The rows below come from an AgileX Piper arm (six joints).
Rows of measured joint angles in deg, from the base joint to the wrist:
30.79, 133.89, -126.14, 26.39, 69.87, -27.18
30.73, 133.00, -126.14, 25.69, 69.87, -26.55
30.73, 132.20, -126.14, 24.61, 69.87, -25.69
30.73, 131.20, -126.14, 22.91, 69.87, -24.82
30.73, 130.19, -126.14, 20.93, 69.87, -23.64
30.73, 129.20, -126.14, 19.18, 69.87, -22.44
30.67, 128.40, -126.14, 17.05, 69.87, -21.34
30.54, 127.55, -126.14, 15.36, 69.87, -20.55
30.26, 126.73, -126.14, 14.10, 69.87, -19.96
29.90, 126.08, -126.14, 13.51, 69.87, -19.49
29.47, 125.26, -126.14, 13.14, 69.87, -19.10
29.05, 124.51, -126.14, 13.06, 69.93, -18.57
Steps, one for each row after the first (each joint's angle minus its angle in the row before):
-0.06, -0.89, 0.00, -0.70, 0.00, 0.63
0.00, -0.80, 0.00, -1.08, 0.00, 0.86
0.00, -1.00, 0.00, -1.70, 0.00, 0.87
0.00, -1.01, 0.00, -1.98, 0.00, 1.18
0.00, -0.99, 0.00, -1.75, 0.00, 1.20
-0.06, -0.80, 0.00, -2.13, 0.00, 1.10
-0.13, -0.85, 0.00, -1.69, 0.00, 0.79
-0.28, -0.82, 0.00, -1.26, 0.00, 0.59
-0.36, -0.65, 0.00, -0.59, 0.00, 0.47
-0.43, -0.82, 0.00, -0.37, 0.00, 0.39
-0.42, -0.75, 0.00, -0.08, 0.06, 0.53

